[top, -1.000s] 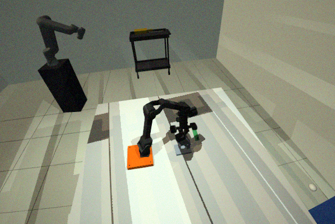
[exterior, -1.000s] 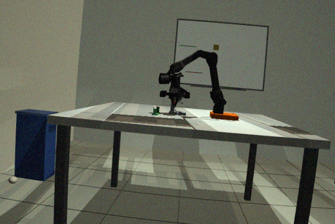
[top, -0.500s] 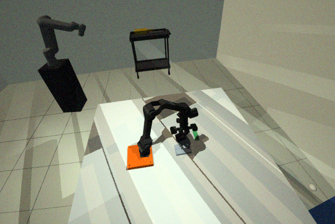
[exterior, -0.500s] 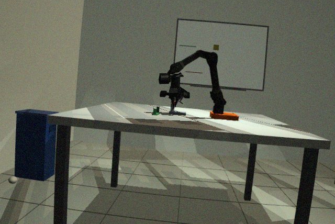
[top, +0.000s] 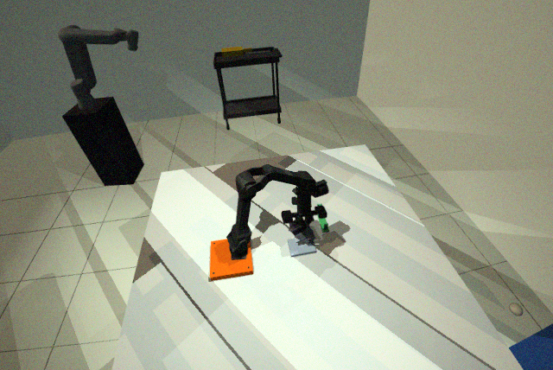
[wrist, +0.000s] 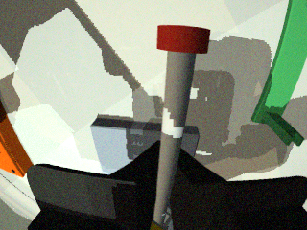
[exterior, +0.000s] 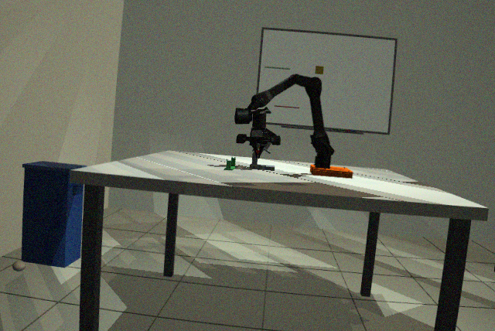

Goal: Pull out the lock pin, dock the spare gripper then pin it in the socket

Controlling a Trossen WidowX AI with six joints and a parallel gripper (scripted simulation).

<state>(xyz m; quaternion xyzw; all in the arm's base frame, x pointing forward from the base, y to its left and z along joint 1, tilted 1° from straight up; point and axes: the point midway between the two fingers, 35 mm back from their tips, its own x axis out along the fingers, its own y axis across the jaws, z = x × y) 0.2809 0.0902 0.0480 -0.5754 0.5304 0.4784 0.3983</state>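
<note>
Right now the socket is 50 mm to the right of my gripper tip. The rest, counted from my gripper tip: green bracket: 100 mm ahead, 80 mm to the left, 20 mm below; then spare gripper: 20 mm behind, 50 mm to the right, 70 mm above.
</note>
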